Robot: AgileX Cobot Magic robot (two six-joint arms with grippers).
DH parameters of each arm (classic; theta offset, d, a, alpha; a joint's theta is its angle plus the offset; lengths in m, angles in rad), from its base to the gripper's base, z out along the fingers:
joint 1: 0 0.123 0 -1.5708
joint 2: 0.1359 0 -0.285 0
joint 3: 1.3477 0 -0.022 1.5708
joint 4: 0 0.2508 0 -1.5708
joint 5: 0 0 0.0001 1.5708
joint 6: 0 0.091 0 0
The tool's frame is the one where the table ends.
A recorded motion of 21 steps. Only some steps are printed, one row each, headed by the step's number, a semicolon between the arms.
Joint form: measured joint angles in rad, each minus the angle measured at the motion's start. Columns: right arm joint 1, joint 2, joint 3, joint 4, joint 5, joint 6; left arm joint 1, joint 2, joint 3, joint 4, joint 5, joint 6.
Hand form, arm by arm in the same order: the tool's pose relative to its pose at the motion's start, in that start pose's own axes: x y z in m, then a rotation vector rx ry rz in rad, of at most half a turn. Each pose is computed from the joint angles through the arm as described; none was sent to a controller.
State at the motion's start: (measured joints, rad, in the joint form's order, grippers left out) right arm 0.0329 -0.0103 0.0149 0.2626 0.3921 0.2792; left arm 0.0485 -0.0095 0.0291 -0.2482 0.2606 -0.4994
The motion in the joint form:
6: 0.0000 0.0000 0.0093 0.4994 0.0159 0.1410; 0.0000 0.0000 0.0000 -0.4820 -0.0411 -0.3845
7: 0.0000 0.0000 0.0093 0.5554 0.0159 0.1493; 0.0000 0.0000 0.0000 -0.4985 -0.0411 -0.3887
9: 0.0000 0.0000 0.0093 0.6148 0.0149 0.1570; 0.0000 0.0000 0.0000 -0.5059 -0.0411 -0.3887
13: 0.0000 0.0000 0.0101 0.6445 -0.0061 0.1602; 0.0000 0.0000 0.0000 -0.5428 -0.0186 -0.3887
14: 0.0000 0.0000 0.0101 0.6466 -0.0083 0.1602; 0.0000 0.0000 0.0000 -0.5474 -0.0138 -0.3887
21: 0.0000 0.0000 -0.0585 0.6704 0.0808 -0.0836; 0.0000 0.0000 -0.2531 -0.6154 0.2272 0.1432
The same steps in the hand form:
6: 0.0047 0.0158 -0.0006 -0.1717 0.0881 0.6023; -0.0008 -0.0109 -0.0007 0.1164 0.0430 -0.8522
7: 0.0043 0.0178 -0.0010 -0.1920 0.0962 0.6622; -0.0008 -0.0113 -0.0007 0.1195 0.0459 -0.8724
9: 0.0036 0.0198 -0.0014 -0.2136 0.1039 0.7246; -0.0008 -0.0114 -0.0007 0.1209 0.0470 -0.8796
13: 0.0017 0.0201 -0.0014 -0.2250 0.0874 0.7579; 0.0013 -0.0122 -0.0008 0.1181 0.0741 -0.9138
14: 0.0015 0.0201 -0.0014 -0.2259 0.0855 0.7601; 0.0017 -0.0123 -0.0008 0.1170 0.0794 -0.9179
21: -0.0089 0.0346 -0.0113 -0.2948 0.1005 0.5115; -0.0333 -0.0695 -0.0339 0.3156 0.1453 -0.3773

